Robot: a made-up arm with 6 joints. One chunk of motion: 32 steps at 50 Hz.
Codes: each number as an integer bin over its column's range. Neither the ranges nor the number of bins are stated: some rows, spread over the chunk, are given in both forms.
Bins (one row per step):
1: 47 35 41 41 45 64
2: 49 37 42 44 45 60
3: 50 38 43 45 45 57
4: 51 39 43 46 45 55
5: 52 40 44 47 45 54
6: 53 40 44 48 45 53
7: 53 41 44 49 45 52
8: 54 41 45 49 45 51
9: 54 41 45 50 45 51
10: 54 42 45 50 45 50
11: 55 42 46 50 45 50
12: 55 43 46 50 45 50
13: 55 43 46 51 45 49
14: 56 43 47 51 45 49
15: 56 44 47 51 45 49
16: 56 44 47 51 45 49
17: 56 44 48 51 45 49
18: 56 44 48 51 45 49
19: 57 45 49 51 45 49
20: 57 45 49 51 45 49
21: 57 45 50 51 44 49
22: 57 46 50 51 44 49
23: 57 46 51 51 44 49
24: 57 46 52 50 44 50
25: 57 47 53 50 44 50
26: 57 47 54 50 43 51
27: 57 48 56 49 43 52
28: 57 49 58 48 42 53
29: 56 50 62 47 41 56
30: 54 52 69 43 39 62
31: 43 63 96 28 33 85
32: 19 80 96 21 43 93
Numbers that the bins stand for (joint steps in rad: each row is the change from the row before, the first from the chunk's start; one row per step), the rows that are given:
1: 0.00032 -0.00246 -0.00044 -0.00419 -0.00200 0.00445
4: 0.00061 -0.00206 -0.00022 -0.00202 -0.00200 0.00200
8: 0.00082 -0.00186 0.00000 -0.00072 -0.00200 0.00091
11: 0.00089 -0.00176 0.00011 -0.00028 -0.00200 0.00064
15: 0.00096 -0.00156 0.00022 0.00015 -0.00200 0.00036
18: 0.00096 -0.00156 0.00033 0.00015 -0.00200 0.00036
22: 0.00103 -0.00135 0.00056 0.00015 -0.00222 0.00036
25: 0.00103 -0.00125 0.00089 -0.00028 -0.00222 0.00064
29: 0.00096 -0.00095 0.00189 -0.00159 -0.00289 0.00227
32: -0.00166 0.00208 0.00567 -0.01288 -0.00244 0.01236
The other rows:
2: 0.00046 -0.00226 -0.00033 -0.00289 -0.00200 0.00336
3: 0.00054 -0.00216 -0.00022 -0.00245 -0.00200 0.00255
5: 0.00068 -0.00196 -0.00011 -0.00159 -0.00200 0.00173
6: 0.00075 -0.00196 -0.00011 -0.00115 -0.00200 0.00145
7: 0.00075 -0.00186 -0.00011 -0.00072 -0.00200 0.00118
9: 0.00082 -0.00186 0.00000 -0.00028 -0.00200 0.00091
10: 0.00082 -0.00176 0.00000 -0.00028 -0.00200 0.00064
12: 0.00089 -0.00166 0.00011 -0.00028 -0.00200 0.00064
13: 0.00089 -0.00166 0.00011 0.00015 -0.00200 0.00036
14: 0.00096 -0.00166 0.00022 0.00015 -0.00200 0.00036
16: 0.00096 -0.00156 0.00022 0.00015 -0.00200 0.00036
17: 0.00096 -0.00156 0.00033 0.00015 -0.00200 0.00036
19: 0.00103 -0.00145 0.00044 0.00015 -0.00200 0.00036
20: 0.00103 -0.00145 0.00044 0.00015 -0.00200 0.00036
21: 0.00103 -0.00145 0.00056 0.00015 -0.00222 0.00036
23: 0.00103 -0.00135 0.00067 0.00015 -0.00222 0.00036
24: 0.00103 -0.00135 0.00078 -0.00028 -0.00222 0.00064
26: 0.00103 -0.00125 0.00100 -0.00028 -0.00244 0.00091
27: 0.00103 -0.00115 0.00122 -0.00072 -0.00244 0.00118
28: 0.00103 -0.00105 0.00144 -0.00115 -0.00267 0.00145
30: 0.00082 -0.00075 0.00267 -0.00332 -0.00333 0.00391
31: 0.00004 0.00036 0.00567 -0.00984 -0.00467 0.01018

